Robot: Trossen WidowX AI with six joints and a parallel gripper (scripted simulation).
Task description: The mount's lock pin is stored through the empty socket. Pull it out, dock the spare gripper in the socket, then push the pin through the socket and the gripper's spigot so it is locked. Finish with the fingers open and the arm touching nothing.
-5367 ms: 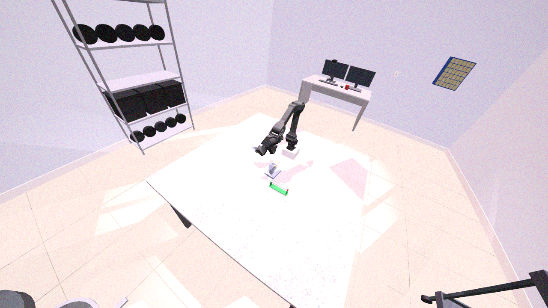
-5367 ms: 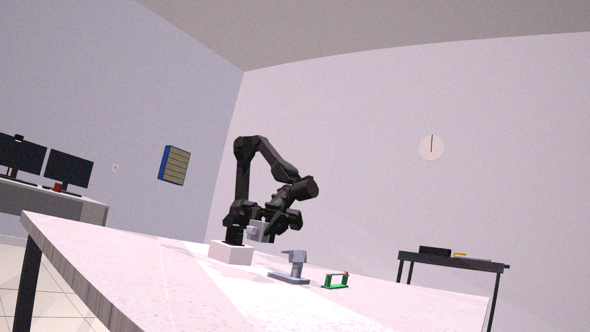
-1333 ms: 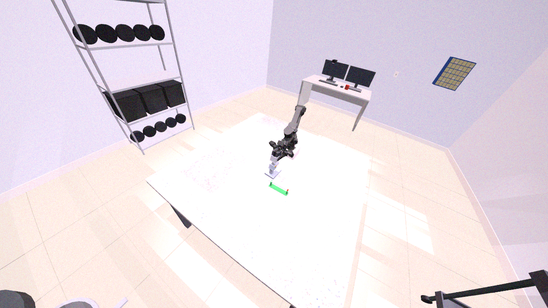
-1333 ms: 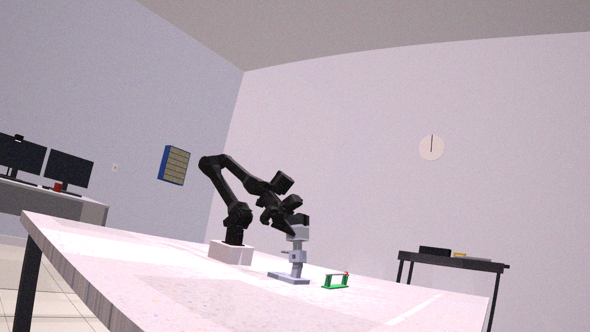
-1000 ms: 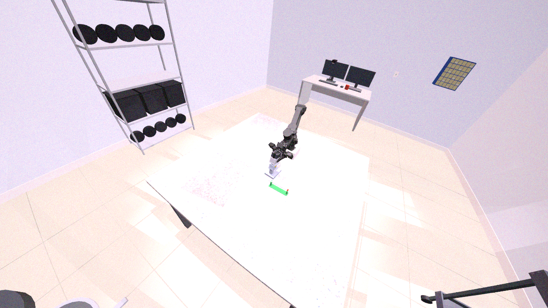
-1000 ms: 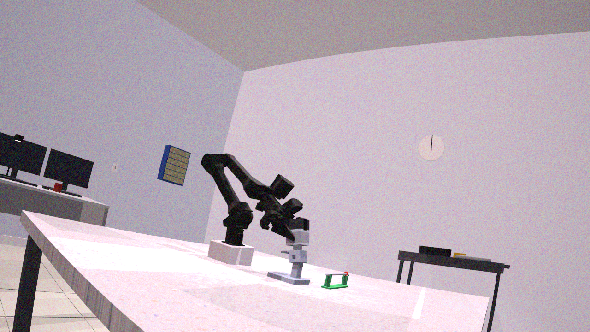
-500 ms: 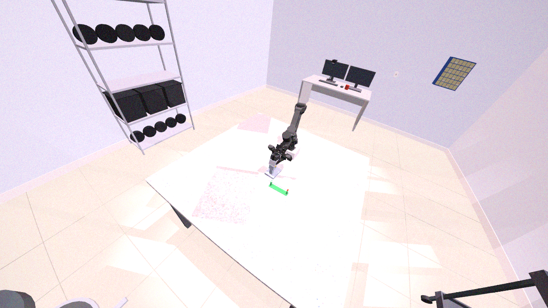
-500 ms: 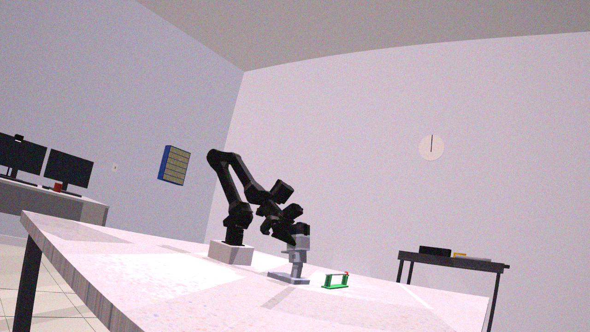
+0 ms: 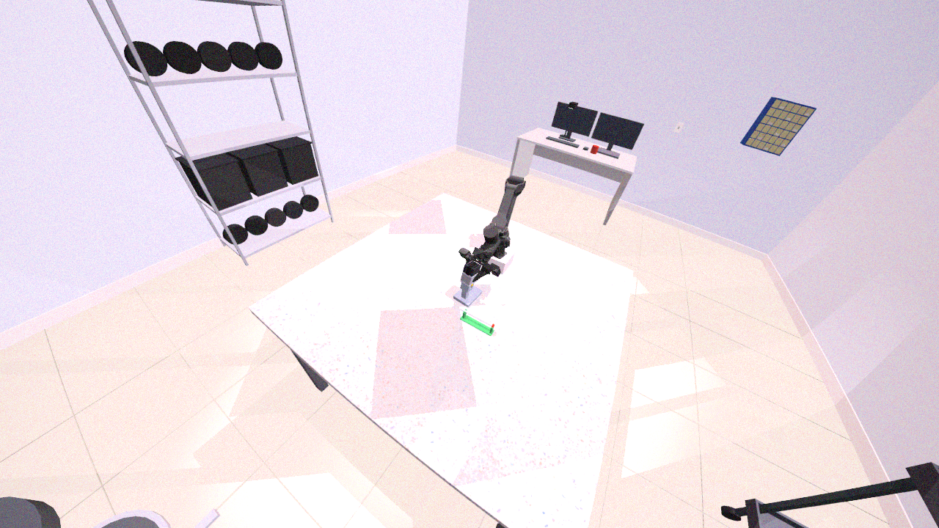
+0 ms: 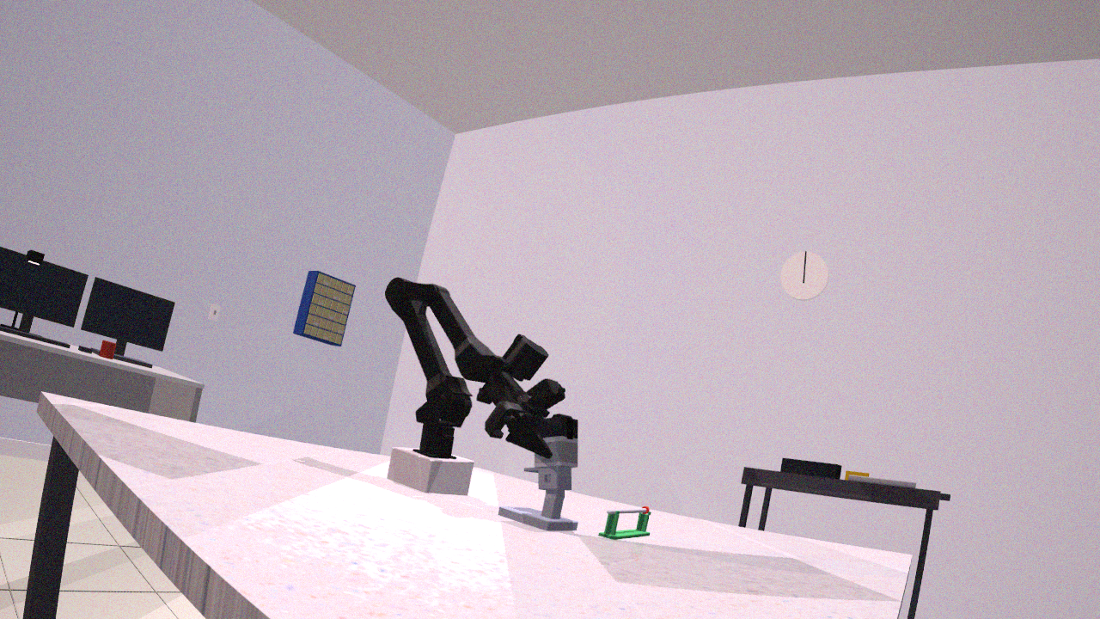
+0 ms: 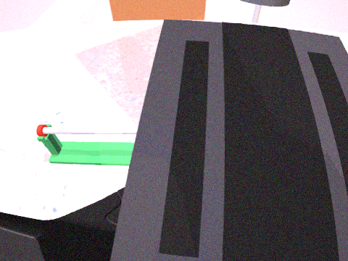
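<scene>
Right now the spare gripper is 10 mm behind my gripper tip and 10 mm above it. Also, from my gripper tip: grey mount 10 mm behind, 70 mm below; then cradle 70 mm ahead, 130 mm to the left, 90 mm below.
</scene>
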